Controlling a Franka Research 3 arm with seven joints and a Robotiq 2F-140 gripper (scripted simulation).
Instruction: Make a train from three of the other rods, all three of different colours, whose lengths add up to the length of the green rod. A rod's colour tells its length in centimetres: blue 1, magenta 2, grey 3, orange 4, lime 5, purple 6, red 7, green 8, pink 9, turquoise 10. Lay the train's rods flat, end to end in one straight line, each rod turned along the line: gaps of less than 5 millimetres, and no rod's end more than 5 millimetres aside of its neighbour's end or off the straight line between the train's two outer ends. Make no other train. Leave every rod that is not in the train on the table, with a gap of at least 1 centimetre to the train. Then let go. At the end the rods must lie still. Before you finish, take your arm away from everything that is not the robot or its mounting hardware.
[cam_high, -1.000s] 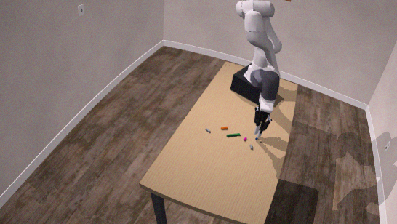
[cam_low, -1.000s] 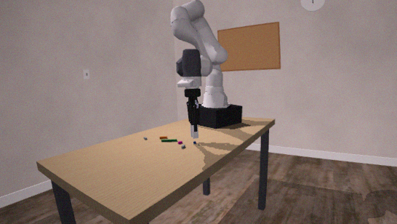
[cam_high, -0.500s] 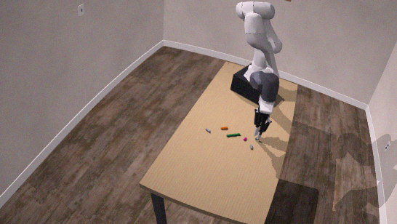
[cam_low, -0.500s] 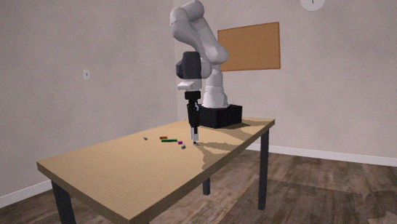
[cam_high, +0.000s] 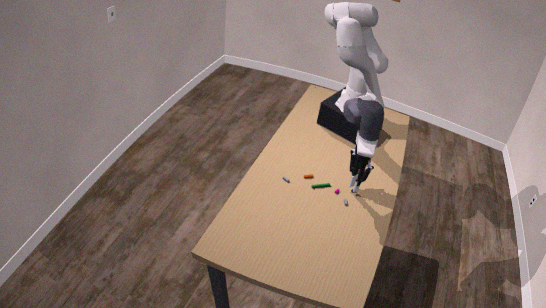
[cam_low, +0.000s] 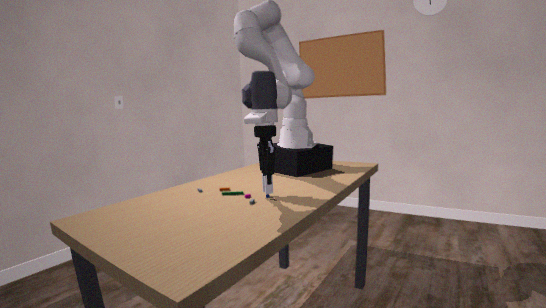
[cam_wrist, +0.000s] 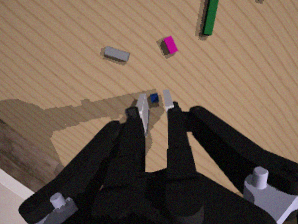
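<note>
Right now the blue rod is 50 mm below my hand. The rest, counted from my hand: magenta rod: 70 mm to the right, 50 mm below, 30 mm ahead; green rod: 140 mm to the right, 50 mm below, 20 mm ahead; orange rod: 200 mm to the right, 50 mm below, 10 mm behind.
</note>
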